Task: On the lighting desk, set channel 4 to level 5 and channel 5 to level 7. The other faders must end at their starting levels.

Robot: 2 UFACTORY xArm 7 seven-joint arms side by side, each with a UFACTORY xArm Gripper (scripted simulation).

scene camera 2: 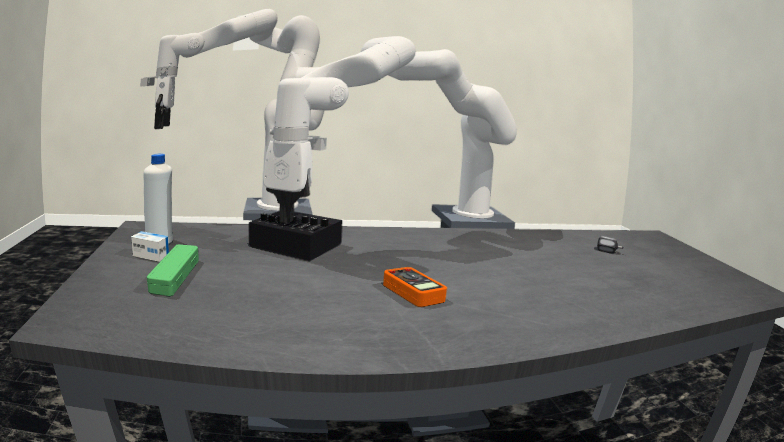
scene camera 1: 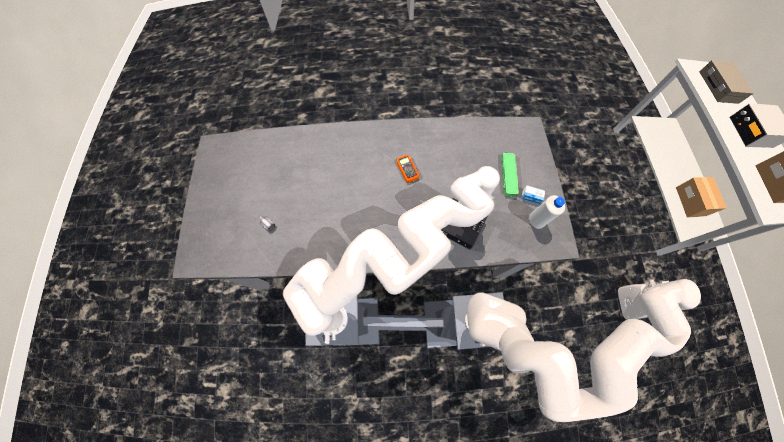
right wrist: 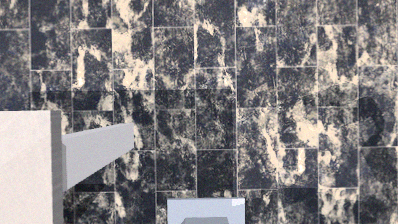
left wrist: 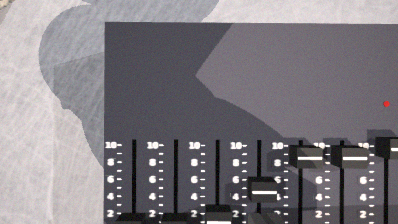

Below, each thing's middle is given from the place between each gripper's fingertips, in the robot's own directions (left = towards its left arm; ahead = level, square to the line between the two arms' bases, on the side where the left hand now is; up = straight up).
Now: left hand 20 mm past the channel 4 fader (left wrist: 259,189), 10 mm to the right of it and 20 mm above it. Round my left hand: white bottle (scene camera 2: 158,176) (10 mm behind, 330 mm to the right, 20 mm above); then channel 6 fader (left wrist: 343,156) (20 mm behind, 60 mm to the left, 20 mm below); then channel 5 fader (left wrist: 300,156) (30 mm behind, 40 mm to the left, 20 mm below).
The white bottle lies 38 cm ahead of my right hand (scene camera 1: 614,304), 15 cm below it and 12 cm to the left of it. Round my right hand: small box (scene camera 2: 150,246) 49 cm ahead, 23 cm below, 13 cm to the left; then channel 4 fader 46 cm to the left, 37 cm ahead, 18 cm below; then channel 5 fader 49 cm to the left, 36 cm ahead, 18 cm below.
